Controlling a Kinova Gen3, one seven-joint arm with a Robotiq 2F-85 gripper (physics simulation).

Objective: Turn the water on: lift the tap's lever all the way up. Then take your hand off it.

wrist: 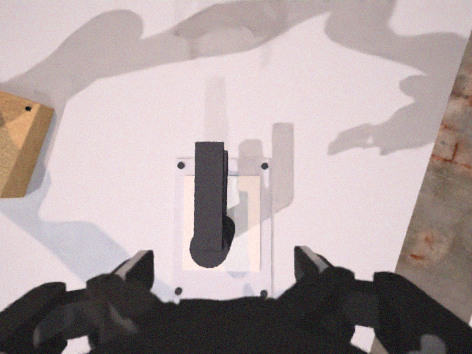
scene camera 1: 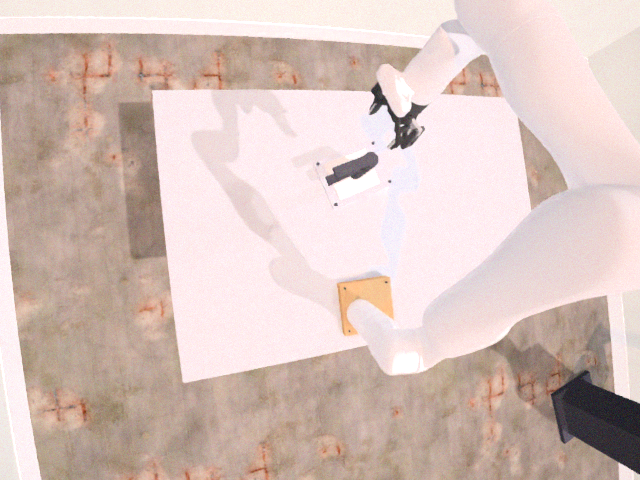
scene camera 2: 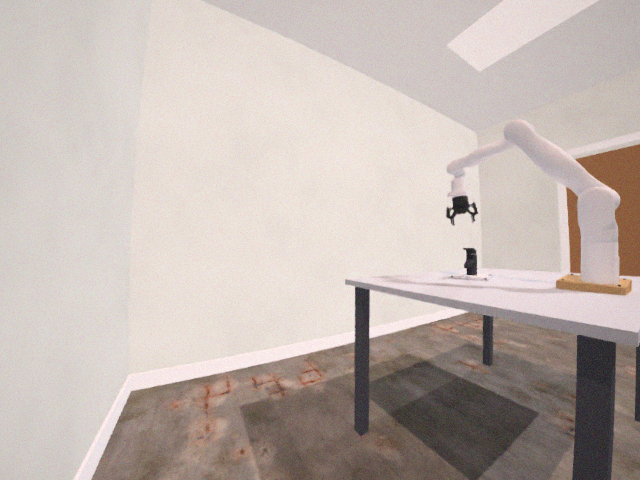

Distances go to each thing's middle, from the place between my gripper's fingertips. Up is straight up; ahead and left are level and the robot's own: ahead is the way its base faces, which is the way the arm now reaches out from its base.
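Pale base plate (wrist: 208, 284): my gripper 30 mm past it, 30 mm to the left of it, 280 mm above it.
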